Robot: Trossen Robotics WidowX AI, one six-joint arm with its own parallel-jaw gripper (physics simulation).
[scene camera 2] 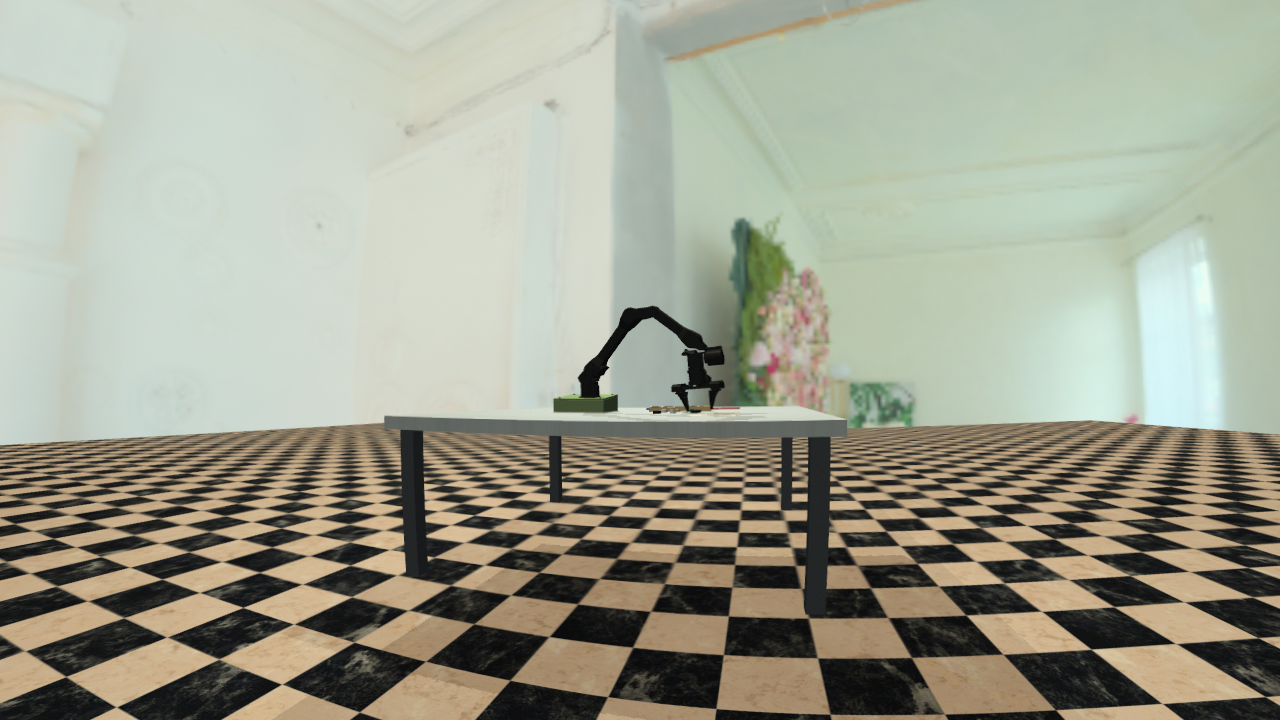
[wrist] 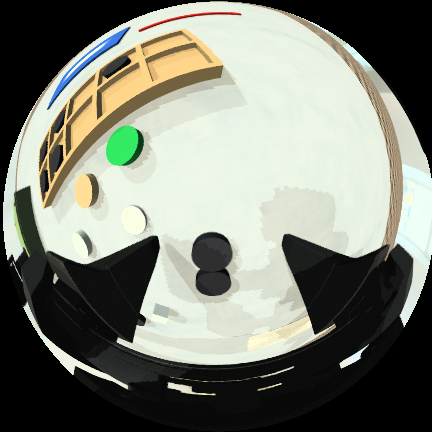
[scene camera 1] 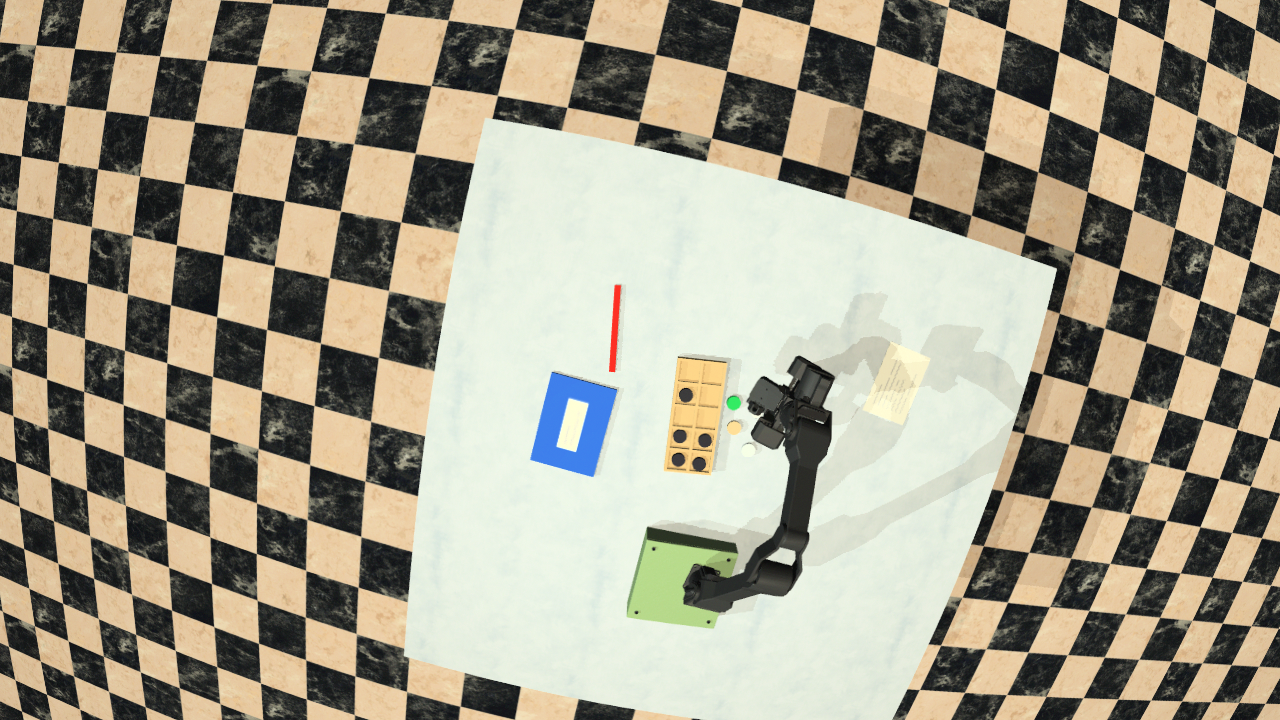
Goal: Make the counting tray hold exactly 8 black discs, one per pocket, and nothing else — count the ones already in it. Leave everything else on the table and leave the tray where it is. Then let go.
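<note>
The tan counting tray (scene camera 1: 708, 395) (wrist: 165, 92) has two columns of five pockets. In scene camera 1, both pockets of the two lowest rows hold black discs, and one black disc (scene camera 1: 685, 394) (wrist: 116, 66) sits in the left pocket of the second row from the top; the other pockets look empty. A loose black disc (wrist: 212, 251) and a second black disc (wrist: 213, 283) lie on the table, close together and overlapping in the wrist view. My gripper (scene camera 2: 700, 409) (wrist: 221, 241) is open, low over the table, fingers either side of these two. Part of a dark piece (wrist: 141, 319) shows beside the left finger.
Beside the tray lie a green disc (scene camera 1: 733, 402) (wrist: 122, 146), a tan disc (scene camera 1: 733, 427) (wrist: 85, 191) and white discs (wrist: 134, 220) (wrist: 81, 245). A grey-white block (wrist: 160, 312), a blue panel (scene camera 1: 542, 438), a red bar (scene camera 1: 614, 328), a paper note (scene camera 1: 902, 368) and the green base (scene camera 1: 657, 582) also show.
</note>
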